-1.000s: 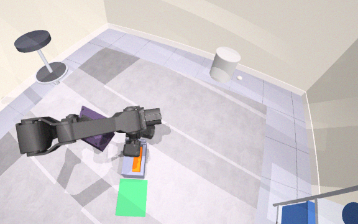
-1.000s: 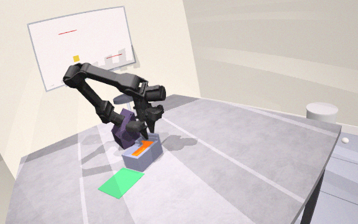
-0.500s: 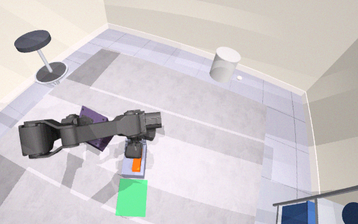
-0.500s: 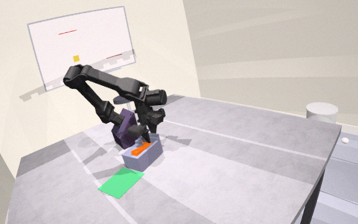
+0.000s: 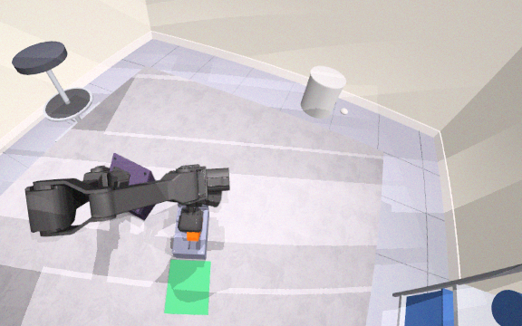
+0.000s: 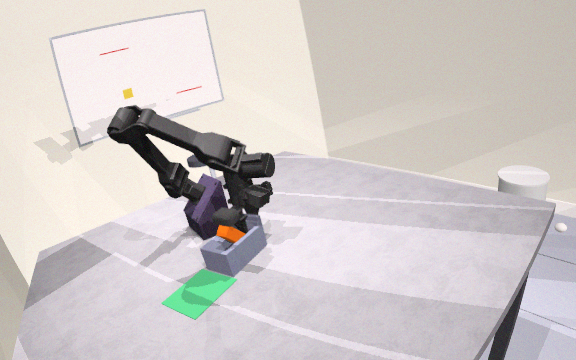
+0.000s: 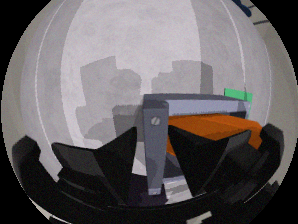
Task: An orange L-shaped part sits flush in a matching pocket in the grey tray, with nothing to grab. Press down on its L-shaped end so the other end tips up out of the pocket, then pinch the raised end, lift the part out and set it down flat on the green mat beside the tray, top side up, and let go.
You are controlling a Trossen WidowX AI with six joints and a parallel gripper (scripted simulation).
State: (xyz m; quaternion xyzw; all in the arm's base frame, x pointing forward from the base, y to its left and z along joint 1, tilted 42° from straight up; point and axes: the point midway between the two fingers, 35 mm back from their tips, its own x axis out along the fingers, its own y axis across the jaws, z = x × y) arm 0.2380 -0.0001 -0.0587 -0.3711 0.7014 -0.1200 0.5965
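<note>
The orange L-shaped part lies 50 mm to the right of my gripper tip, 10 mm ahead of it and 10 mm above it. Round my gripper tip: green mat: 210 mm to the right, 80 mm ahead, 50 mm below.
</note>
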